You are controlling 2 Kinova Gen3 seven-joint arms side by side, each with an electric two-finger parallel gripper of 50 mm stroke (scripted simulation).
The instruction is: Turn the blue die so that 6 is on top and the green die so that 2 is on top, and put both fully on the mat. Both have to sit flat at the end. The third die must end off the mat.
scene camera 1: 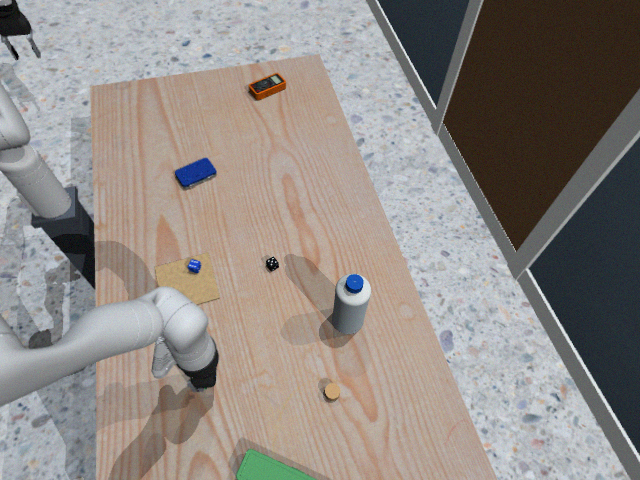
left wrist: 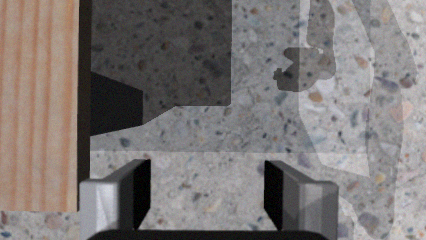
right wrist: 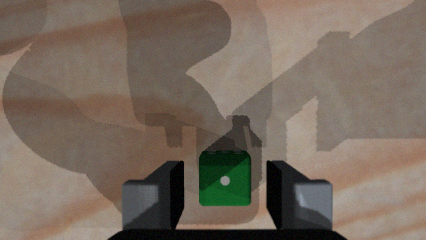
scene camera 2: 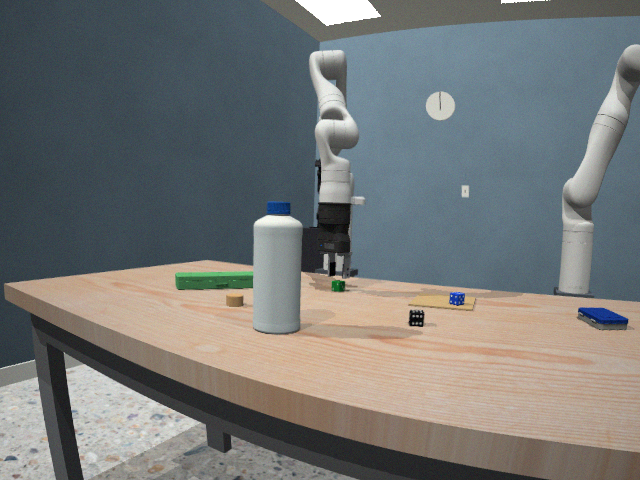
Labels:
tan mat: scene camera 1; scene camera 2; not seen in the left wrist view (out of frame); not seen in the right wrist view (out of frame)
same spot on tan mat: (scene camera 2: pixel 439 301) = (scene camera 1: pixel 193 283)

